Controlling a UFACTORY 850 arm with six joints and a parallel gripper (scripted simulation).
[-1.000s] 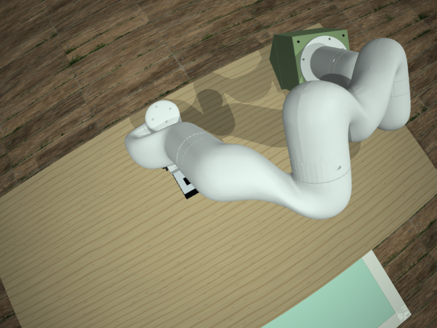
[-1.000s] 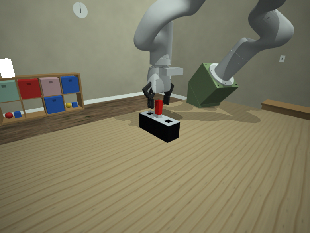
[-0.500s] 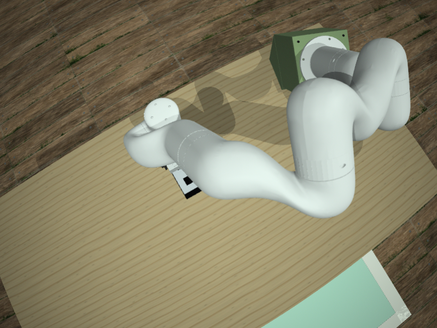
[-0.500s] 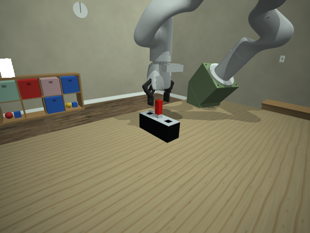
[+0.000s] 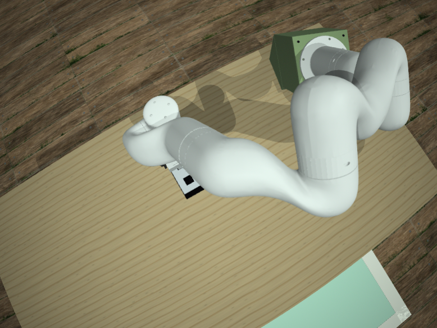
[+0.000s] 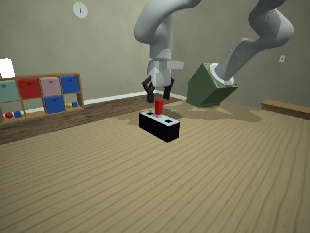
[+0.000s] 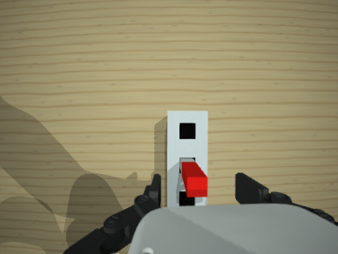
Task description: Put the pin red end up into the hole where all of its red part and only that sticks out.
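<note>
The pin lies 30 mm below my hand. The rest, counted from my hand: block: 120 mm below.
</note>
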